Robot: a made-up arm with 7 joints. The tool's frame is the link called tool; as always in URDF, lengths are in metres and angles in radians. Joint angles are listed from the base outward. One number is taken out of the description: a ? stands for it. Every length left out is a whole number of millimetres.
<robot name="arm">
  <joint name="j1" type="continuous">
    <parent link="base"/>
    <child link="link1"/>
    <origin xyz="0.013 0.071 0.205" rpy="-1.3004 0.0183 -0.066"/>
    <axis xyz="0 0 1"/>
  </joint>
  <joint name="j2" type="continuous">
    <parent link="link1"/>
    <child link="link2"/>
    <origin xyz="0.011 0.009 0" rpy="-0.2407 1.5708 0"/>
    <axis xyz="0 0 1"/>
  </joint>
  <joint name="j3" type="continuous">
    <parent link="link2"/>
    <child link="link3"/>
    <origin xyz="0.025 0.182 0" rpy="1.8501 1.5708 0"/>
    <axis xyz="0 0 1"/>
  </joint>
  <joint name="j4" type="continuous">
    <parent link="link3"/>
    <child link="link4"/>
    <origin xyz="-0.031 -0.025 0" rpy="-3.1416 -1.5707 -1.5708"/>
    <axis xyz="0 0 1"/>
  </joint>
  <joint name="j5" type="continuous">
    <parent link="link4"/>
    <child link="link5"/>
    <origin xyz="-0.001 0.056 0" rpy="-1.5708 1.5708 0"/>
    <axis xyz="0 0 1"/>
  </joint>
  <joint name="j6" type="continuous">
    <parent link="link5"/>
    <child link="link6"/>
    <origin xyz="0.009 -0.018 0" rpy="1.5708 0 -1.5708"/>
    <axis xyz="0 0 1"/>
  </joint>
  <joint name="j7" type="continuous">
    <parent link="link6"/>
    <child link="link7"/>
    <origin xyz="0.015 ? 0" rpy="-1.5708 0 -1.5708"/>
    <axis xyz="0 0 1"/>
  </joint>
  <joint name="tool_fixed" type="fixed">
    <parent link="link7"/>
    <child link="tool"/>
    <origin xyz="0.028 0.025 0" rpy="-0.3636 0.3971 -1.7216"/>
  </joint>
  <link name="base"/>
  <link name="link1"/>
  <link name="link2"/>
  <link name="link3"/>
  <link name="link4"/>
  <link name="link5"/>
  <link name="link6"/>
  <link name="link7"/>
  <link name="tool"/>
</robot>
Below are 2 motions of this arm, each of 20 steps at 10 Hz.
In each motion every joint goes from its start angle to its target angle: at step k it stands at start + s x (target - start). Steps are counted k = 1, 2, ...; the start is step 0. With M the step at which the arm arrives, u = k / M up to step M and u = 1 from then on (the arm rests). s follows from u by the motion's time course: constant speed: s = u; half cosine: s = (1 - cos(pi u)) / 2; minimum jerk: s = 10 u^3 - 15 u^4 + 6 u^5.
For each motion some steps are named. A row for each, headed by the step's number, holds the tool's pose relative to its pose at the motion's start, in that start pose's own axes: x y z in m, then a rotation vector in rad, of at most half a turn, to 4 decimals.
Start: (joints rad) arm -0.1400 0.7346 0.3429 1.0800 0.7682 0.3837 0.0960
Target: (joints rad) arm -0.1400 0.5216 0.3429 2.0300 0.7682 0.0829 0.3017
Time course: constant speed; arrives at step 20
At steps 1, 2, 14, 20:
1: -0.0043 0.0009 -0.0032 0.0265 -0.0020 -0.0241
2: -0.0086 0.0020 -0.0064 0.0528 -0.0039 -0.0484
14: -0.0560 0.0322 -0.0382 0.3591 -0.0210 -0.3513
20: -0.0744 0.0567 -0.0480 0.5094 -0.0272 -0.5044

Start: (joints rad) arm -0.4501 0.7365 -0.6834 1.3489 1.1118 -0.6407 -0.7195
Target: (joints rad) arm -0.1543 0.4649 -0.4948 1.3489 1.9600 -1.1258 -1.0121
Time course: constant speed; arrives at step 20
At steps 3, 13, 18, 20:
3: -0.0045 -0.0119 0.0021 0.0284 -0.0795 -0.1689
13: -0.0230 -0.0493 0.0106 0.1299 -0.3460 -0.7291
18: -0.0344 -0.0669 0.0158 0.1870 -0.4837 -1.0035
20: -0.0394 -0.0737 0.0181 0.2114 -0.5401 -1.1114

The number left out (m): 0.041
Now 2 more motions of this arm.
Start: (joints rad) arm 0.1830 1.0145 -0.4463 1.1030 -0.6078 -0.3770 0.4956
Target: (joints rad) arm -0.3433 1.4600 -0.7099 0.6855 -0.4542 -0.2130 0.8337
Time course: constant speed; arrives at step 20
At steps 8, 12, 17, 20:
8: 0.0025 -0.0268 0.0511 -0.3072 -0.0582 0.0184
12: 0.0074 -0.0346 0.0761 -0.4561 -0.0927 0.0453
17: 0.0167 -0.0394 0.1055 -0.6357 -0.1398 0.0950
20: 0.0238 -0.0399 0.1219 -0.7392 -0.1697 0.1329

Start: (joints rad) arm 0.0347 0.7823 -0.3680 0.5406 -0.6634 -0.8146 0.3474
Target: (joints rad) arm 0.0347 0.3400 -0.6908 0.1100 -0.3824 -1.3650 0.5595
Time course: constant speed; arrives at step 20
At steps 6, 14, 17, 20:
6: -0.0297 0.0215 -0.0069 -0.1380 0.2508 -0.0722
14: -0.0661 0.0483 -0.0037 -0.3557 0.6300 -0.0909
17: -0.0779 0.0577 0.0003 -0.4447 0.7815 -0.0747
20: -0.0883 0.0669 0.0053 -0.5369 0.9365 -0.0461

